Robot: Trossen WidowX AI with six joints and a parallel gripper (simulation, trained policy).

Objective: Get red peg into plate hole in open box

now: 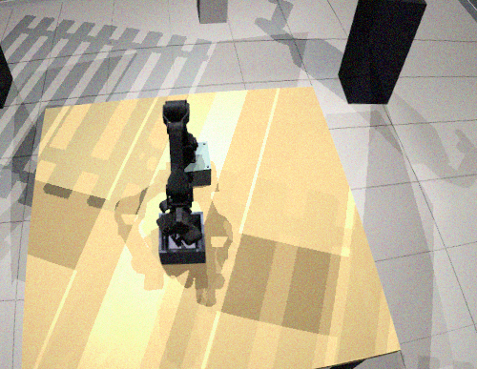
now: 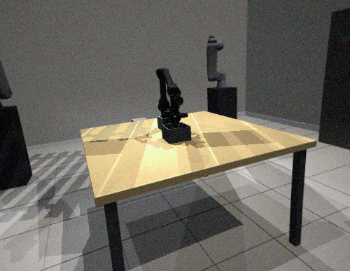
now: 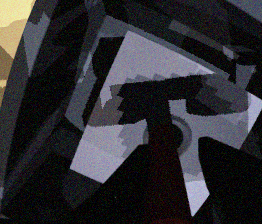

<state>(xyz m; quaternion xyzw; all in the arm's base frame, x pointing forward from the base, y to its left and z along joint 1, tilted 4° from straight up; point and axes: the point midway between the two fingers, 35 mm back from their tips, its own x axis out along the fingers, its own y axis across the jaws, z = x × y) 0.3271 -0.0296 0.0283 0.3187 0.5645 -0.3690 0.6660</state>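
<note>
The plate is 10 mm to the left of my gripper tip and 40 mm below it. Also, from my gripper tip: red peg (10 mm to the left, 10 mm above); dark box (10 mm to the left, 60 mm below).
</note>
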